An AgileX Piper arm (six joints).
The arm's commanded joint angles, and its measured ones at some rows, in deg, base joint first. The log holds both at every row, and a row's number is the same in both.
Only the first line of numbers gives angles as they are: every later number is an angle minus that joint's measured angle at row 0.
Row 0, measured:
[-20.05, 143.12, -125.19, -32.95, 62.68, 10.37]
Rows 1 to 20, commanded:
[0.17, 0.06, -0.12, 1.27, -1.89, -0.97]
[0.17, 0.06, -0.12, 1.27, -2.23, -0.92]
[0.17, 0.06, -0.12, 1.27, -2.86, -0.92]
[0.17, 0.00, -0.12, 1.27, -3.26, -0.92]
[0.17, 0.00, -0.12, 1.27, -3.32, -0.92]
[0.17, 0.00, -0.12, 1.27, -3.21, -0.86]
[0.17, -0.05, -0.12, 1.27, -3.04, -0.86]
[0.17, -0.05, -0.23, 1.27, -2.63, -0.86]
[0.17, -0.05, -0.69, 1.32, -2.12, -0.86]
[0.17, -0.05, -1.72, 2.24, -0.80, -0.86]
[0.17, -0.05, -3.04, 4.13, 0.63, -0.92]
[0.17, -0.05, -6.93, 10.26, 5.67, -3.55]
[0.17, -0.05, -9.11, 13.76, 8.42, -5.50]
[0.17, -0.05, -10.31, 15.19, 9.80, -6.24]
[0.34, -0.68, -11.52, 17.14, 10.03, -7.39]
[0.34, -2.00, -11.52, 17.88, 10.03, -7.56]
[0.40, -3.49, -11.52, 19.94, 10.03, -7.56]
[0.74, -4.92, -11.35, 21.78, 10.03, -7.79]
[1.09, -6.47, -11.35, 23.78, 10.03, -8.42]
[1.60, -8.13, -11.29, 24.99, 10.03, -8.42]
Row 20, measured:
[0.97, -5.44, -11.06, 23.32, 6.88, -7.79]
